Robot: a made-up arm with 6 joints.
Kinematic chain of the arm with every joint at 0, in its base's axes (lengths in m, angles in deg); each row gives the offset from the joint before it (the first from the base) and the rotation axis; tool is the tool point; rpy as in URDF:
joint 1: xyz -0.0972 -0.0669 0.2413 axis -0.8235 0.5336 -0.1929
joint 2: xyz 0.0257 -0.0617 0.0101 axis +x
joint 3: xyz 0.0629 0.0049 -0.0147 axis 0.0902 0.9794 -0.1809
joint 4: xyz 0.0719 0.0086 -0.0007 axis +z
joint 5: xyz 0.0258 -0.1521 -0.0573 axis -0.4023 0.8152 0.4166
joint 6: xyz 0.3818 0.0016 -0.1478 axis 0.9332 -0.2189 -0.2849
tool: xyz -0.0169 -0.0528 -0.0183 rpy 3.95 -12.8 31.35
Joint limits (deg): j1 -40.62..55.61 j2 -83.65..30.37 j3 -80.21..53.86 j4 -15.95..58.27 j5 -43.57..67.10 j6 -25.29..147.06
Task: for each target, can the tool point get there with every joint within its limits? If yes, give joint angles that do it. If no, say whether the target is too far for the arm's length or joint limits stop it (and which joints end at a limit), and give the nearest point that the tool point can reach.
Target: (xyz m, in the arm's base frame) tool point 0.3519 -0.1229 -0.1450
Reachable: yes | joints 35.21 -70.82 -58.04 39.70 10.28 124.17
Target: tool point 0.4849 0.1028 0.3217
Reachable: yes | joints -17.18 -72.59 -51.80 18.98 3.93 107.53
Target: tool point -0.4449 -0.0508 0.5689
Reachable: no: joint limits stop it (at a limit: joint 1, joint 3, joint 4, joint 5) | nearest point -0.2937 -0.2521 0.6909 | short by 0.280 m
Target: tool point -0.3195 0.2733 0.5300
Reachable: no: joint limits stop it (at a limit: joint 1, joint 3, joint 4, joint 5, joint 6) | nearest point -0.1399 0.2763 0.6042 | short by 0.194 m
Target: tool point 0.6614 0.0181 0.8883
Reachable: no: too far | nearest point 0.4099 -0.0342 0.6387 | short by 0.358 m
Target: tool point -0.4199 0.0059 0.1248
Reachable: no: joint limits stop it (at a limit: joint 2, joint 3, joint 4, joint 5) | nearest point -0.4922 -0.1541 0.0458 | short by 0.193 m
